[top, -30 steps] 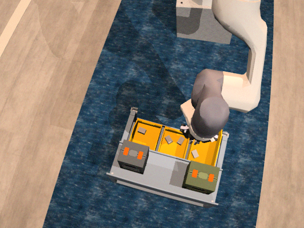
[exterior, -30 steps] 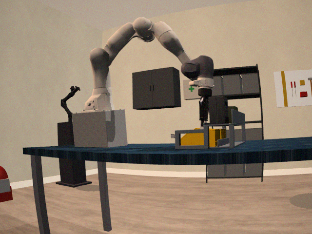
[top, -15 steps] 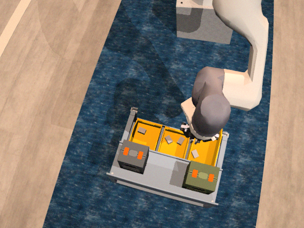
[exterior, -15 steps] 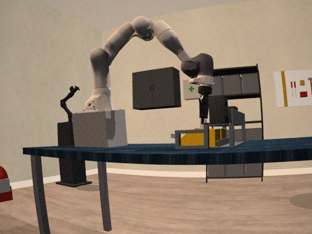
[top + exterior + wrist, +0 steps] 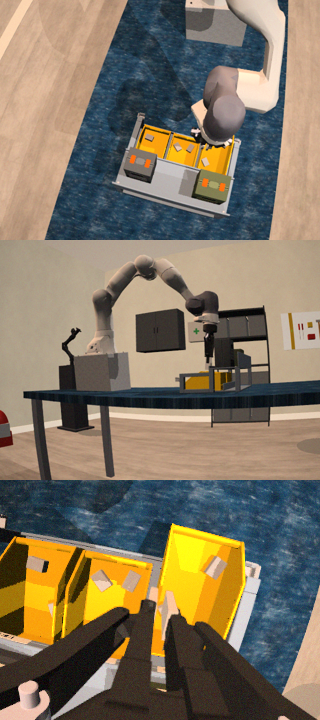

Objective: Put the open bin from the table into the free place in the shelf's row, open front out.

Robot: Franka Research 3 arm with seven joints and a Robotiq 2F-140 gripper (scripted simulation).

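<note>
Now: hand 14 cm short of the green case, 4 cm to the right of it and 2 cm below it. Also, from my hand: grey case: 19 cm to the right, 13 cm ahead, 3 cm above.
</note>
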